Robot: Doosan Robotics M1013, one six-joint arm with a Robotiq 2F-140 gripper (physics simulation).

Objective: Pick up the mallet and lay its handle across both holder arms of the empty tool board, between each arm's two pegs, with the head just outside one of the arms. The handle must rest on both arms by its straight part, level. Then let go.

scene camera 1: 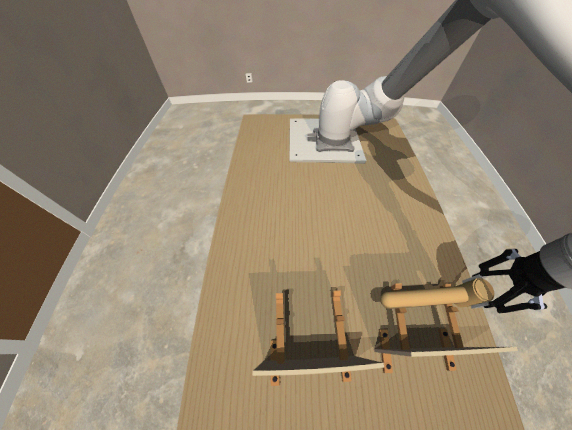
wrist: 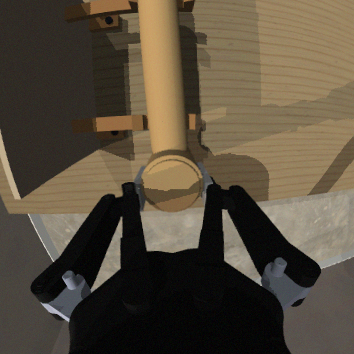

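Seen in the pictures: gripper, between the fingertips: (scene camera 1: 470,294); arm's base, origin of its link: (scene camera 1: 332,140).
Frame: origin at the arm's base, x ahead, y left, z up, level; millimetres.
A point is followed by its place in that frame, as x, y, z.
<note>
The wooden mallet (scene camera 1: 425,297) @(768, 123, 115) (wrist: 165,75) @(762, 175, 116) lies across the two arms of the right tool board (scene camera 1: 462,352) @(893, 127, 182) (wrist: 45,100) @(892, 180, 118), seen from above. Its handle passes over the left arm (scene camera 1: 403,330) @(840, 66, 72) and the right arm (scene camera 1: 454,330) @(852, 211, 72) (wrist: 112,123) @(836, 218, 72). In the wrist view an arm's tip shows beyond the handle. The handle looks about level; whether it touches the arms or hangs just above them cannot be told. The wider head is just outside the right arm. My gripper (scene camera 1: 481,291) @(765, 288, 86) (wrist: 171,173) @(765, 288, 86) is shut on the head, a finger on each side. The handle partly hides the pegs.
A second tool board (scene camera 1: 320,369) @(901, -168, 182) with two bare arms (scene camera 1: 280,332) @(833, -247, 72) (scene camera 1: 340,332) @(835, -98, 72) stands to the left on the wooden table top (scene camera 1: 300,215) @(436, -179, -15). The robot's base plate (scene camera 1: 302,145) @(41, -154, -2) is at the back. The table's right edge runs below the gripper.
</note>
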